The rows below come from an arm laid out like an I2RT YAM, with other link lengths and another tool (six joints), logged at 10 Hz.
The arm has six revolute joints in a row. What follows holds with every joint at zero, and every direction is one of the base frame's.
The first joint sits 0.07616 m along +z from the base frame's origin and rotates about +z.
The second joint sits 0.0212 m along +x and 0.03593 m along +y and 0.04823 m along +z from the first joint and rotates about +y.
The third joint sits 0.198 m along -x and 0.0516 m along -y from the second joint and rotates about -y.
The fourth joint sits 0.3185 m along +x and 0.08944 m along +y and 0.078 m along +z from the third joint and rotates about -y.
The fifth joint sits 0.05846 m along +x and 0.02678 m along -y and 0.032 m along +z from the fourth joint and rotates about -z.
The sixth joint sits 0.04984 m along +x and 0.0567 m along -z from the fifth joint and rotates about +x.
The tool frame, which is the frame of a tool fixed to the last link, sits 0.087 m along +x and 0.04 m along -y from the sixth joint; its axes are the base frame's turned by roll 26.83, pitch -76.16 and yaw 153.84 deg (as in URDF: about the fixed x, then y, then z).
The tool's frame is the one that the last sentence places.
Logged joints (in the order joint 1, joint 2, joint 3, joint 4, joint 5, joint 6), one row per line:
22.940, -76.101, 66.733, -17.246, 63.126, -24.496
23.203, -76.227, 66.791, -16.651, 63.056, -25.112
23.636, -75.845, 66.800, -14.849, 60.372, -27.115
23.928, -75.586, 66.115, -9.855, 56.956, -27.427
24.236, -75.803, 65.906, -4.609, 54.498, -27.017
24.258, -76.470, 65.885, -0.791, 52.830, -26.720
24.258, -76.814, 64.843, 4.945, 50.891, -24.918
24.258, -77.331, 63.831, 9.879, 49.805, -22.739
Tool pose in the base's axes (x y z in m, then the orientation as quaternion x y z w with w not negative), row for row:
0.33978, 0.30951, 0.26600, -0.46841, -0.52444, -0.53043, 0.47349
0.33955, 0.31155, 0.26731, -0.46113, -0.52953, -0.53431, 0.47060
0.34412, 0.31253, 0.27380, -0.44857, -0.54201, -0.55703, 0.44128
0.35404, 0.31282, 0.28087, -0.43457, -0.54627, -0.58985, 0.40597
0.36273, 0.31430, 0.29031, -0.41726, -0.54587, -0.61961, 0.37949
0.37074, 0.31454, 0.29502, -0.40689, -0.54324, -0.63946, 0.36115
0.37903, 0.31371, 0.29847, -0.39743, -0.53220, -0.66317, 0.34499
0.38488, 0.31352, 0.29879, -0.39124, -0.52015, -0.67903, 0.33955
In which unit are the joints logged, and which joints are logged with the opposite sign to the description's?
The joints are logged in degrees. Opposite sign: joint 2, joint 5.
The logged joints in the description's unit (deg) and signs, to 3 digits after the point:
22.940, 76.101, 66.733, -17.246, -63.126, -24.496
23.203, 76.227, 66.791, -16.651, -63.056, -25.112
23.636, 75.845, 66.800, -14.849, -60.372, -27.115
23.928, 75.586, 66.115, -9.855, -56.956, -27.427
24.236, 75.803, 65.906, -4.609, -54.498, -27.017
24.258, 76.470, 65.885, -0.791, -52.830, -26.720
24.258, 76.814, 64.843, 4.945, -50.891, -24.918
24.258, 77.331, 63.831, 9.879, -49.805, -22.739

